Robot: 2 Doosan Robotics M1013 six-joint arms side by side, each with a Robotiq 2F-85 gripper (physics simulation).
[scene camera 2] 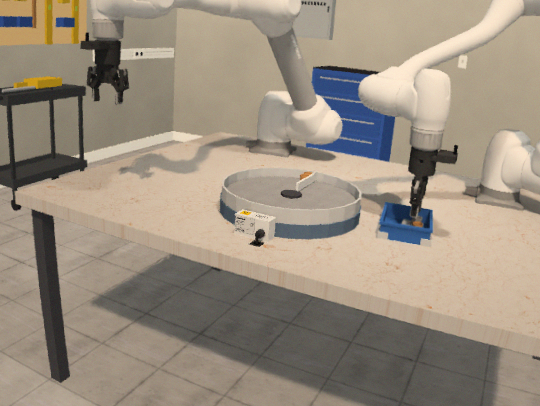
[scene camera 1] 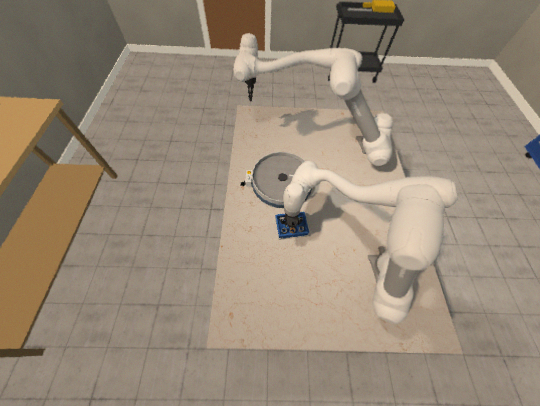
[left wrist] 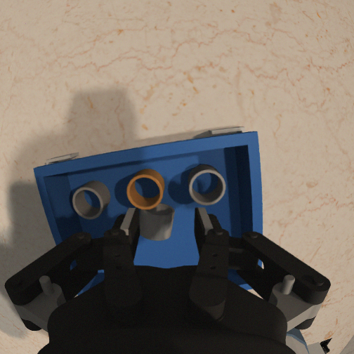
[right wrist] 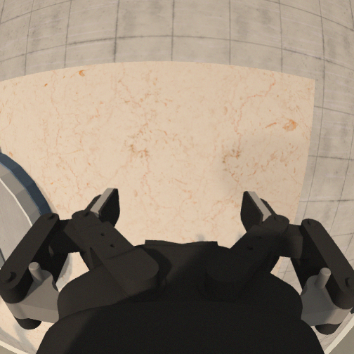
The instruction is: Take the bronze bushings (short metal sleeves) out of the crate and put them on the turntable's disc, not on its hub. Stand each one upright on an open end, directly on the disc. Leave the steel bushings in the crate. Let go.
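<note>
The blue crate (scene camera 1: 278,229) (scene camera 2: 406,234) (left wrist: 150,153) holds a bronze bushing (left wrist: 145,205) (scene camera 2: 418,224) in the middle of a row, with steel bushings (left wrist: 103,192) (left wrist: 216,192) either side, all upright. Another grey bushing (left wrist: 156,226) stands out beside the bronze one, apparently tilted. My left gripper (scene camera 1: 292,223) (scene camera 2: 416,215) (left wrist: 166,219) is open over the crate, its fingers either side of that grey bushing. A bronze piece (scene camera 2: 306,175) shows on the turntable disc (scene camera 1: 270,189) (scene camera 2: 260,189), partly behind a white divider; its pose is unclear. My right gripper (scene camera 1: 250,98) (scene camera 2: 107,100) (right wrist: 180,202) is open and empty, high up.
The turntable has a dark hub (scene camera 1: 283,177) (scene camera 2: 291,194), a white divider (scene camera 2: 306,181) and a raised rim (scene camera 2: 280,215). A white box (scene camera 1: 249,176) (scene camera 2: 254,223) with a small black part stands against its side. My left arm covers part of the disc in scene camera 1.
</note>
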